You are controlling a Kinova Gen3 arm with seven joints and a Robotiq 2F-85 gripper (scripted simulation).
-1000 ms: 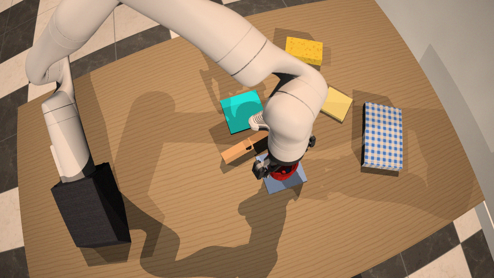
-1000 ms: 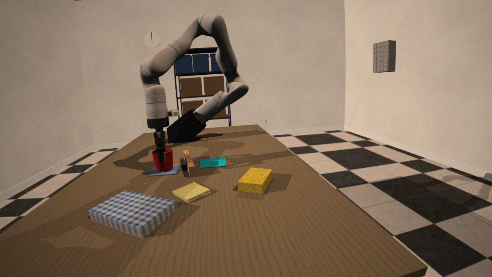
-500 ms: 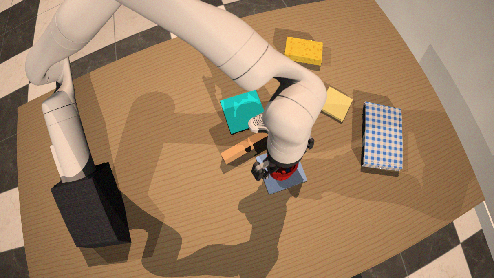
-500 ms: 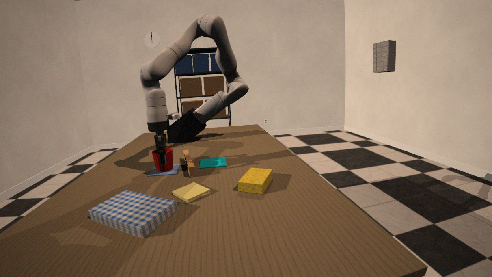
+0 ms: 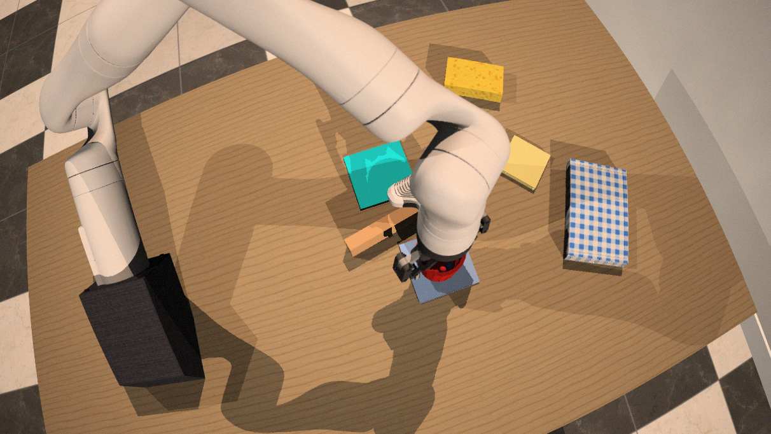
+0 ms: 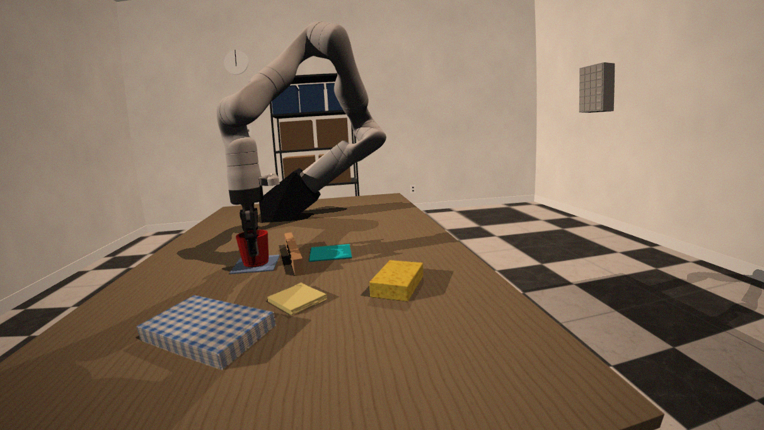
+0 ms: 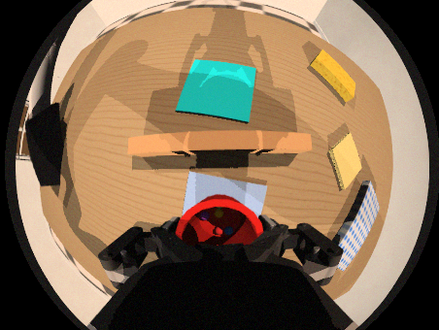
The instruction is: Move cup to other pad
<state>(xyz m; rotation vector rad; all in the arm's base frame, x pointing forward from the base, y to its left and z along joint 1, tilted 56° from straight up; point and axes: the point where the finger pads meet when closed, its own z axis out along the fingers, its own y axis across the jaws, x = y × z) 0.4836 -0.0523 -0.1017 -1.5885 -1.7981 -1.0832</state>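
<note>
The red cup lies 20 mm below my hand. From my hand the other things lie so: rail: 10 mm behind, 90 mm to the left, 30 mm below.
</note>
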